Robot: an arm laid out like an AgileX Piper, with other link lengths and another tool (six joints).
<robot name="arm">
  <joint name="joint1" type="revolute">
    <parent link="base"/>
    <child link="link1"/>
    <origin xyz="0 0 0.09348" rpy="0 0 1.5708"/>
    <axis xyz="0 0 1"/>
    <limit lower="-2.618" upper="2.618"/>
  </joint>
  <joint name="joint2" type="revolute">
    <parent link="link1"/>
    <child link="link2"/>
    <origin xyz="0 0 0" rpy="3.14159 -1.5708 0"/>
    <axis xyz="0 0 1"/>
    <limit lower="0" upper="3.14"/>
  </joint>
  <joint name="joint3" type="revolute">
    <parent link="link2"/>
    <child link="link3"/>
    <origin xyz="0.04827 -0.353 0" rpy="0 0 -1.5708"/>
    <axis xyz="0 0 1"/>
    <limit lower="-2.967" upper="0"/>
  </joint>
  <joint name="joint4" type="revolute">
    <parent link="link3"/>
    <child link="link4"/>
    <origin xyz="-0.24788 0.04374 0" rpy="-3.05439 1.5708 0"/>
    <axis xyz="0 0 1"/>
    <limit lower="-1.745" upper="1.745"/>
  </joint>
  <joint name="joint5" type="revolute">
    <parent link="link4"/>
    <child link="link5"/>
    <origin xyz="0 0 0" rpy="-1.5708 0 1.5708"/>
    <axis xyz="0 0 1"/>
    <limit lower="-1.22" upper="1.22"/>
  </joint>
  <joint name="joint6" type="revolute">
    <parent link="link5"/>
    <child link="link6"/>
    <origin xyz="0 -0.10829 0" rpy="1.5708 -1.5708 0"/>
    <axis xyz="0 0 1"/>
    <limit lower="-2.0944" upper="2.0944"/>
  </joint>
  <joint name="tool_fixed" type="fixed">
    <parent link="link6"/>
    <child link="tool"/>
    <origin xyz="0.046 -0.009 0.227" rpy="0.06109 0 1.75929"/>
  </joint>
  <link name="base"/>
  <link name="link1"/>
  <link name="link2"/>
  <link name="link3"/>
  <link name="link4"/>
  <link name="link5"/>
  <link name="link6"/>
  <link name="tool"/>
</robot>
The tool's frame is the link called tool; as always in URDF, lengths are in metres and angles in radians.
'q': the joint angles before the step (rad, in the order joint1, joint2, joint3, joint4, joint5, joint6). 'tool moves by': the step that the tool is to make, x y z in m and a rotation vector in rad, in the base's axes. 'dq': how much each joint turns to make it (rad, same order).
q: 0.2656 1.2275 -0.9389 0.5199 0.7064 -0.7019
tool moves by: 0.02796 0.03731 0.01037 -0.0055 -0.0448 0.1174
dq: 0.0507 0.1293 -0.1247 0.0592 -0.0070 -0.1186
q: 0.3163 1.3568 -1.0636 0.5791 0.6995 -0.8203
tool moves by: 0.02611 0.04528 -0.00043 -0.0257 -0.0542 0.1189
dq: 0.0848 0.1380 -0.1294 0.0096 -0.0285 -0.0760
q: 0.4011 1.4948 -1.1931 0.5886 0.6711 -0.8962
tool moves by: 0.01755 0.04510 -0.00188 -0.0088 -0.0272 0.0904
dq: 0.0705 0.1231 -0.1325 0.0010 -0.0010 -0.0309
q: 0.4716 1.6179 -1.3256 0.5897 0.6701 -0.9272
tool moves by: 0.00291 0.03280 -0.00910 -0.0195 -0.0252 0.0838
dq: 0.0551 0.0805 -0.0773 0.0000 -0.0011 -0.0440
